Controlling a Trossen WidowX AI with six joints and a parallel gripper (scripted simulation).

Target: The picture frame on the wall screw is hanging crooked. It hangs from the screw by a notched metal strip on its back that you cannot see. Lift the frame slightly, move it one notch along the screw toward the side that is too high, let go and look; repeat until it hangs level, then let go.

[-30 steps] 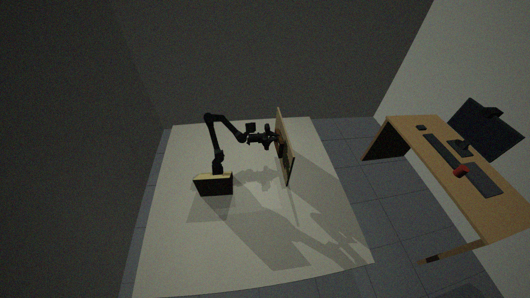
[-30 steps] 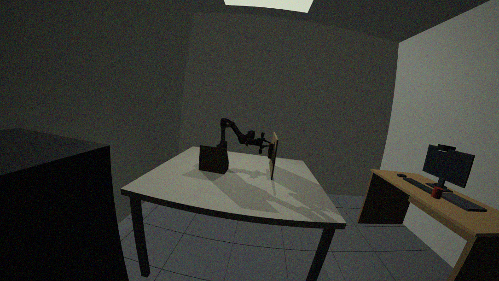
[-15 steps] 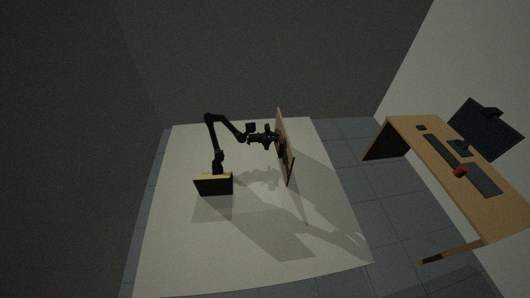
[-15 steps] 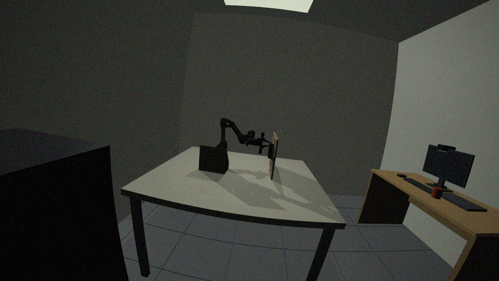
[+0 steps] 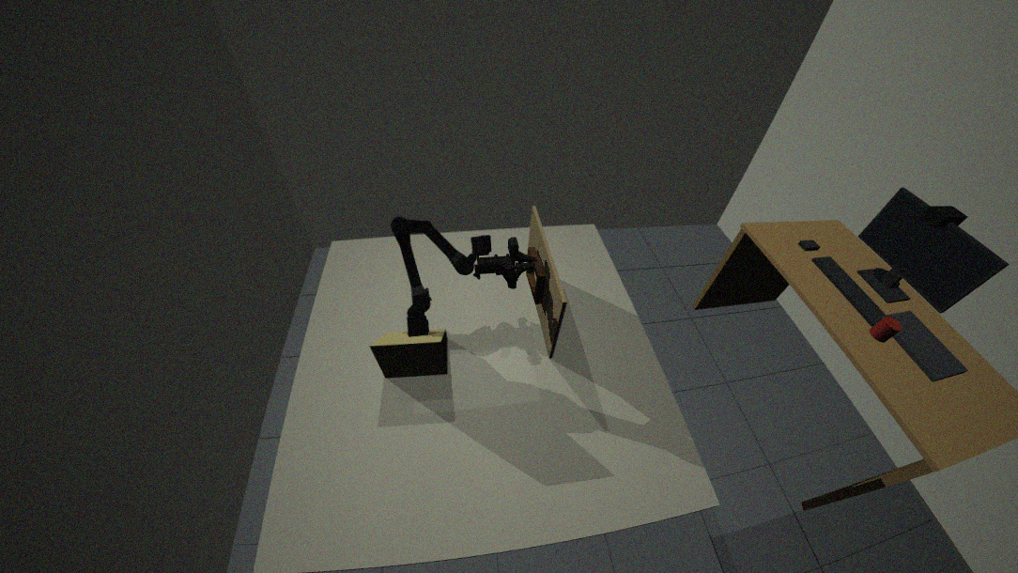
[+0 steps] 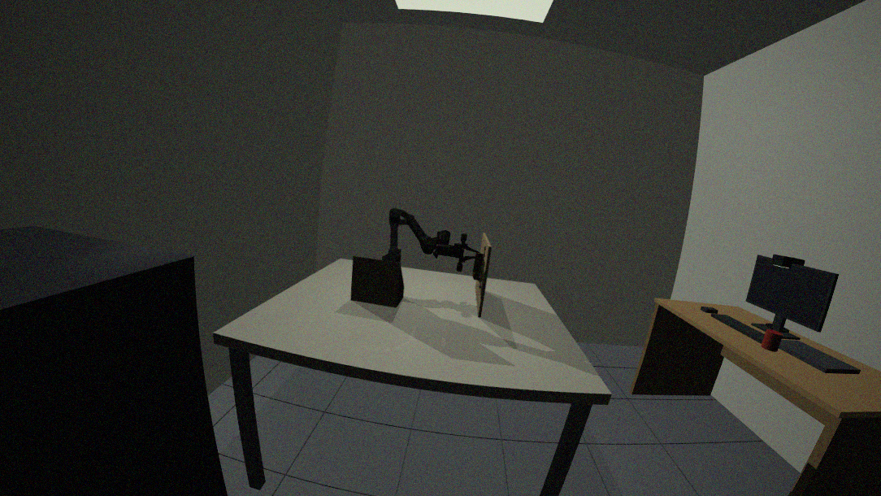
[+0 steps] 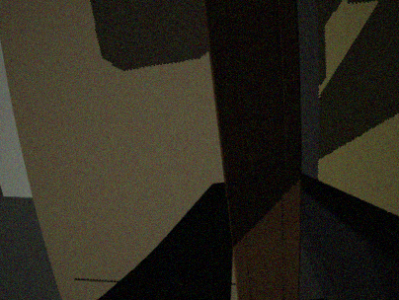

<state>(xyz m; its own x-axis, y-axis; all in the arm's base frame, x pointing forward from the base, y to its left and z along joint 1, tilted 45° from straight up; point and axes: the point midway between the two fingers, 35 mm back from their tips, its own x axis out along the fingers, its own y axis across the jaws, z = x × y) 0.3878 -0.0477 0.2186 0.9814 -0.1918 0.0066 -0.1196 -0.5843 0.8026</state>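
The picture frame is 50 mm below my gripper tip and 10 mm to the right of it. From my gripper tip the other things lie so: tan wall panel: 70 mm below, 20 mm to the right, 20 mm ahead.
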